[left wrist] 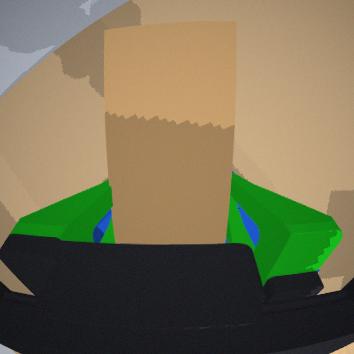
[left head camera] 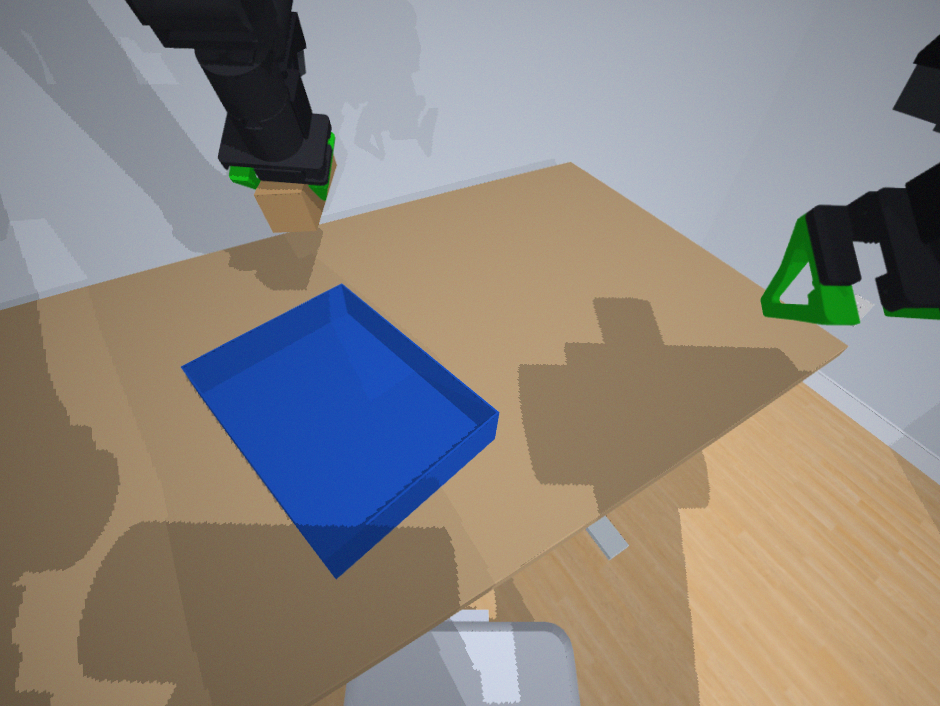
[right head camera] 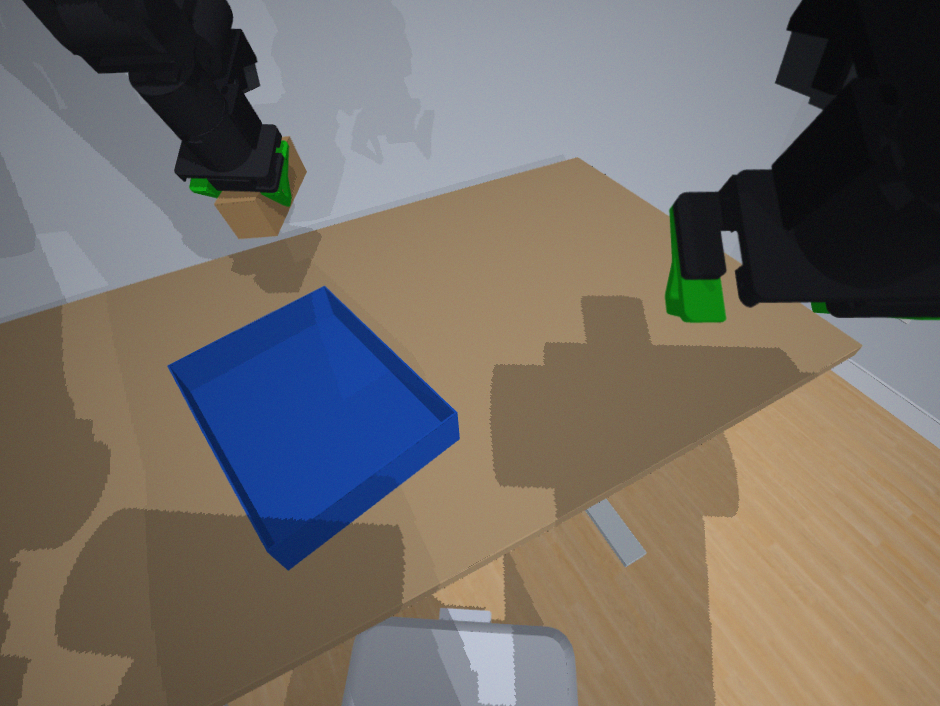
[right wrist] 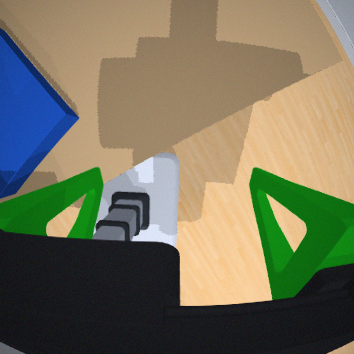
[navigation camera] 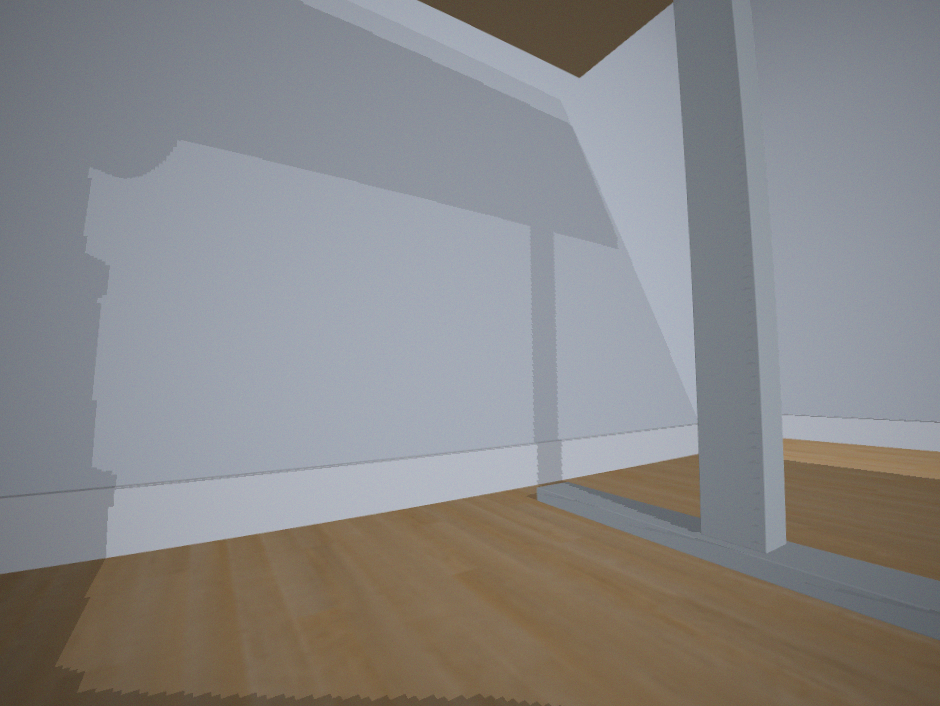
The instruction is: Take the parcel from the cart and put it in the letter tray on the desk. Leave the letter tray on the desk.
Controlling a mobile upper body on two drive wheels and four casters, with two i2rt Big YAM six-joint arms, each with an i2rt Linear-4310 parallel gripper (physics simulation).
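Places are measured from the left arm's base along level axes (x ahead, y left, z up), in millimetres.
Where they show: left gripper, fingertip midpoint: (left wrist: 175, 177) (right head camera: 267, 201); right gripper, fingertip midpoint: (left head camera: 825, 307) (right head camera: 740, 303) (right wrist: 175, 175).
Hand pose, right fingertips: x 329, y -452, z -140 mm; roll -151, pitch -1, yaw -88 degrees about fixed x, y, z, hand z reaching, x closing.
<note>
Each offset is from my right fingertips to the centre of the thing. "*": to the spot under its first point. Level surfaces: height alone.
My left gripper (left head camera: 287, 186) (right head camera: 244, 193) is shut on the parcel, a light brown box @(dx +273, dy +458, dz -60 mm) (left head camera: 288, 210) (right head camera: 249, 218) (left wrist: 170, 135), near the desk's far edge at upper left in both head views. The box is held above the surface, apart from the tray. The blue letter tray @(dx +110, dy +419, dz -288 mm) (left head camera: 334, 425) (right head camera: 315, 421) (right wrist: 30, 112) lies on the brown desk @(dz -320 mm) (left head camera: 486, 258) (right head camera: 471, 250) (right wrist: 75, 30), nearer the robot than the parcel, and holds no parcel. My right gripper (right wrist: 175, 175) is open and empty at the right, with wood floor and the robot's base between its fingers in its wrist view. The cart does not show.
The desk's near edge runs slanting in front of the robot's light grey base (left head camera: 463, 664) (right head camera: 463, 661) (right wrist: 160, 200). A grey desk leg @(* dx +510, dy -88, dz -934 mm) (navigation camera: 729, 288) with a long foot @(* dx +607, dy -14, dz -1254 mm) (navigation camera: 645, 528) stands close at the right in the navigation view. A wall (navigation camera: 341, 319) stands behind the desk.
</note>
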